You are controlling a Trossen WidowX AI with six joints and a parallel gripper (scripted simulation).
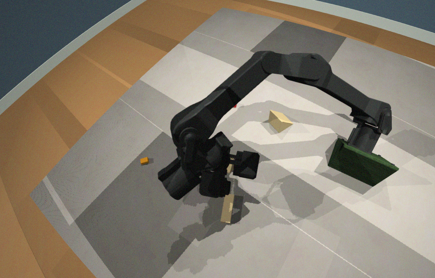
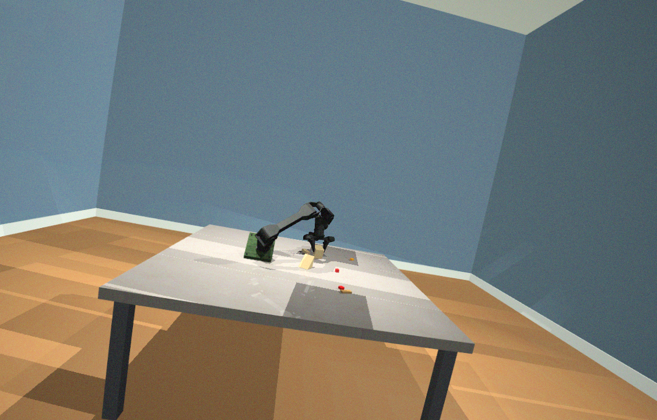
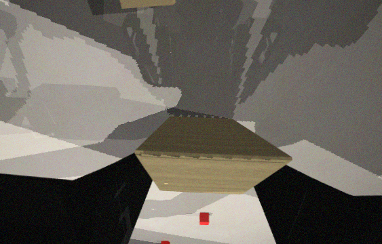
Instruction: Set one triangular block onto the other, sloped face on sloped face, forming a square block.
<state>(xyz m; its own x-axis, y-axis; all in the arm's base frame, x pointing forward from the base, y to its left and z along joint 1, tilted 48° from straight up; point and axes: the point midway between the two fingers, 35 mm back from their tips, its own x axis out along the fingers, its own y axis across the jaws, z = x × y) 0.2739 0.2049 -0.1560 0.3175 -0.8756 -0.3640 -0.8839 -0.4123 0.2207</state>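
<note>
My gripper tip is now 9 cm to the right of the pale yellow flat bar, 8 cm past it and 3 cm above it. Also, from my gripper tip: red cube (20 cm to the right, 12 cm ahead, 3 cm below); small orange block (21 cm ahead, 14 cm to the left, 3 cm below).
</note>
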